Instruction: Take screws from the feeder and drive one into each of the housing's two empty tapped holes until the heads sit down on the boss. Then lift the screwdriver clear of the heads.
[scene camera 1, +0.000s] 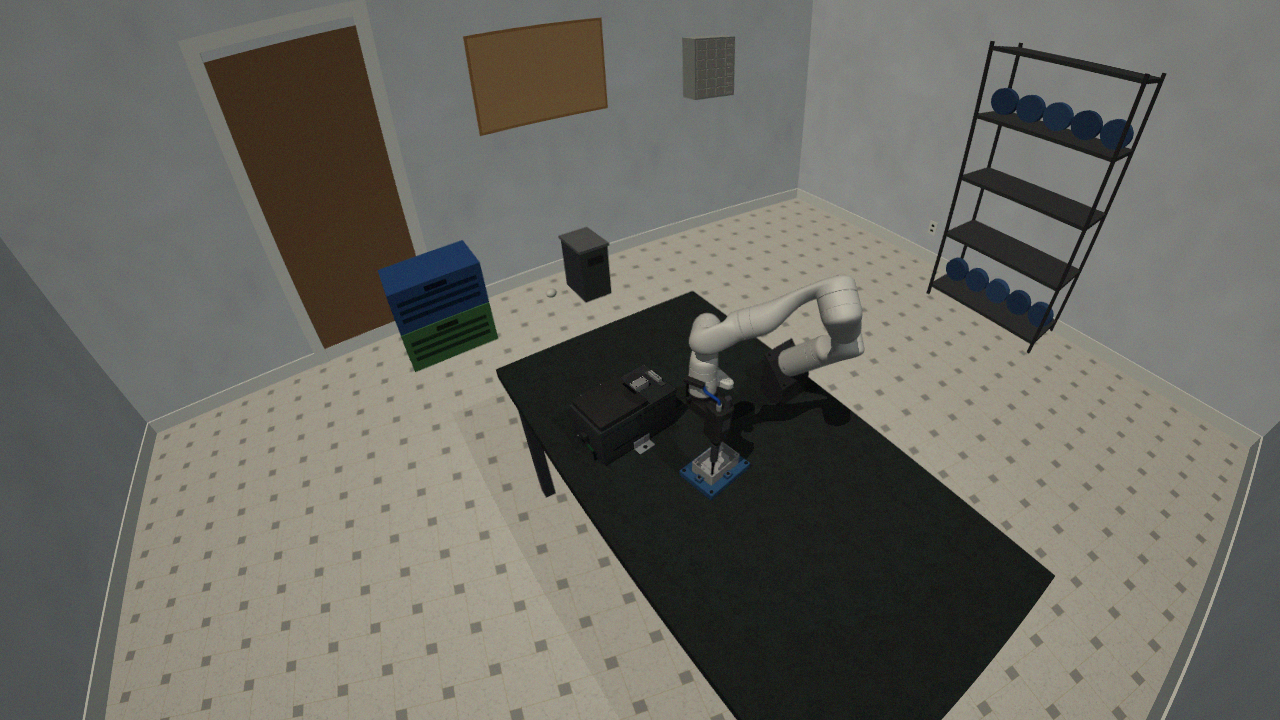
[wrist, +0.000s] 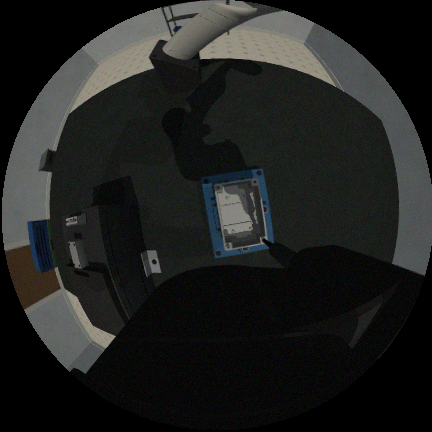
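The grey box-shaped housing (scene camera 1: 704, 473) (wrist: 235, 215) sits open side up on a blue fixture plate (scene camera 1: 711, 490) (wrist: 270, 227). My black screwdriver (scene camera 1: 713, 469) (wrist: 265, 240) points down at the housing. In the wrist view its tip is at the lower right corner boss; whether it touches, and whether a screw is on the bit, is too small to tell. Small round marks show at the housing's other corners, but I cannot tell holes from screw heads. The black screw feeder (scene camera 1: 617, 420) (wrist: 120, 240) stands beside the housing, with a light bracket (scene camera 1: 644, 444) (wrist: 151, 261) at its side.
The dark table (scene camera 1: 850, 555) (wrist: 320, 135) carries the feeder, the fixture and the arm's black base mount (wrist: 175, 67). The arm (scene camera 1: 760, 325) arches above the table. Blue and green crates (scene camera 1: 438, 304), a grey bin (scene camera 1: 587, 268) and a shelf rack (scene camera 1: 1047, 60) stand on the floor away from the table.
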